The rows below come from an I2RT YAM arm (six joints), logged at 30 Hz.
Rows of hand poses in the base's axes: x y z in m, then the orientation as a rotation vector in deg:
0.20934, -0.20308, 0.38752, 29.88, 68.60, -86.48
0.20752, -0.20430, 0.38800, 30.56, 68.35, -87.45
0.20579, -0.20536, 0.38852, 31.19, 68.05, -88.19
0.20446, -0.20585, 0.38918, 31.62, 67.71, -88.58
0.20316, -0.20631, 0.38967, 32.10, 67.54, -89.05
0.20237, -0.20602, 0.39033, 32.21, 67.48, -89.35
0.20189, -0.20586, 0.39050, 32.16, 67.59, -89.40
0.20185, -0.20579, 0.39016, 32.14, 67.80, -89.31
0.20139, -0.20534, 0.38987, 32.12, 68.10, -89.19
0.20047, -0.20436, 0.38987, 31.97, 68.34, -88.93
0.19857, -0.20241, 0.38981, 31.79, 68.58, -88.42
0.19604, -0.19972, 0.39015, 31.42, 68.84, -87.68
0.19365, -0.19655, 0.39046, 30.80, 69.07, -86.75
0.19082, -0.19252, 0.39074, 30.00, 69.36, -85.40
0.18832, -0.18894, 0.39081, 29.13, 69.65, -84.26
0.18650, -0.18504, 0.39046, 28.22, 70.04, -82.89
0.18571, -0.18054, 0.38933, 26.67, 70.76, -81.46
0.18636, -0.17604, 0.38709, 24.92, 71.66, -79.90
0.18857, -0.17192, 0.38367, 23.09, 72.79, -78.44
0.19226, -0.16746, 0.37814, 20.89, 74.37, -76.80
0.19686, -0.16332, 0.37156, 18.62, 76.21, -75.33
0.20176, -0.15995, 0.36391, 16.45, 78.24, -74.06
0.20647, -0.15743, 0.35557, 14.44, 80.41, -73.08
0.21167, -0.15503, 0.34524, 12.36, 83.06, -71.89
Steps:
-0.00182, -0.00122, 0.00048, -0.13, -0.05, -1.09
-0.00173, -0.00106, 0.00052, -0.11, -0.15, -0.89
-0.00133, -0.00049, 0.00066, -0.12, -0.24, -0.51
-0.00130, -0.00046, 0.00049, -0.01, -0.12, -0.61
-0.00079, 0.00029, 0.00066, -0.07, 0.05, -0.29
-0.00048, 0.00016, 0.00017, 0.03, 0.11, -0.02
-0.00004, 0.00007, -0.00034, 0.15, 0.10, 0.07
-0.00046, 0.00045, -0.00029, 0.22, 0.14, 0.09
-0.00092, 0.00098, 0.00000, 0.16, 0.10, 0.27
-0.00190, 0.00195, -0.00006, 0.22, 0.01, 0.47
-0.00253, 0.00269, 0.00034, 0.21, 0.00, 0.75
-0.00239, 0.00317, 0.00031, 0.13, 0.02, 1.03
-0.00283, 0.00403, 0.00028, 0.22, -0.04, 1.44
-0.00250, 0.00358, 0.00007, 0.12, 0.09, 1.32
-0.00182, 0.00390, -0.00035, 0.24, 0.08, 1.51
-0.00079, 0.00450, -0.00113, 0.14, 0.57, 1.87
0.00065, 0.00450, -0.00224, 0.20, 0.75, 2.05
0.00221, 0.00412, -0.00342, 0.26, 1.02, 1.99
0.00369, 0.00446, -0.00553, 0.41, 1.46, 2.26
0.00460, 0.00414, -0.00658, 0.46, 1.78, 2.12
0.00490, 0.00337, -0.00765, 0.53, 1.98, 1.86
0.00471, 0.00252, -0.00834, 0.57, 2.15, 1.50
0.00520, 0.00240, -0.01033, 0.88, 2.51, 1.57

